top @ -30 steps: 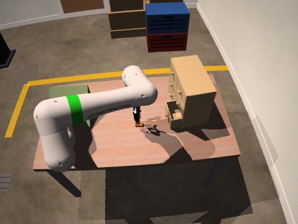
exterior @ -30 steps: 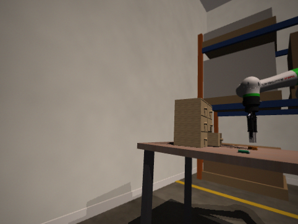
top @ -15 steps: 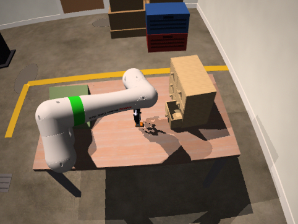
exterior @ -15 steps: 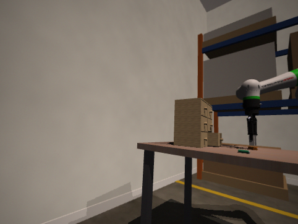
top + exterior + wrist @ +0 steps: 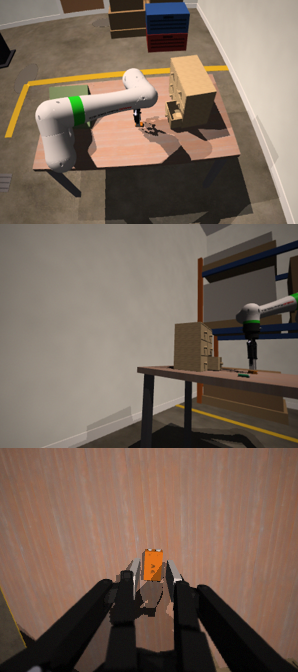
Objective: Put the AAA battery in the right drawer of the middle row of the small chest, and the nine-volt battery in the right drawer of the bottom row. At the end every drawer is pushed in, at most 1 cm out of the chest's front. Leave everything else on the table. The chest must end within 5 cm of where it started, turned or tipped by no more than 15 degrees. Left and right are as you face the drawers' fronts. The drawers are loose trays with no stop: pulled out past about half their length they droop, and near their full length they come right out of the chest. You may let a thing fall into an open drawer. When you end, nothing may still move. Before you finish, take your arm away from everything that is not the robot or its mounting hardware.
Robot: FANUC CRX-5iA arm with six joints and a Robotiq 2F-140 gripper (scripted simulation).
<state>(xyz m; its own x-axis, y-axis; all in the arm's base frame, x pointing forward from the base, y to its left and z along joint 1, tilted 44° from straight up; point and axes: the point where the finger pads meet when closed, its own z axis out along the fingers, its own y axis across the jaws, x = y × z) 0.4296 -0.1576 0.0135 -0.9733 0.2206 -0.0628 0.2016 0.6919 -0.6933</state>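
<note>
Now: the orange nine-volt battery 50 mm below my hand and 10 mm behind it. Also, from my hand: green AAA battery (280 mm to the left, 50 mm below, 30 mm ahead); then dark item (320 mm ahead, 60 mm above, 40 mm to the left).
</note>
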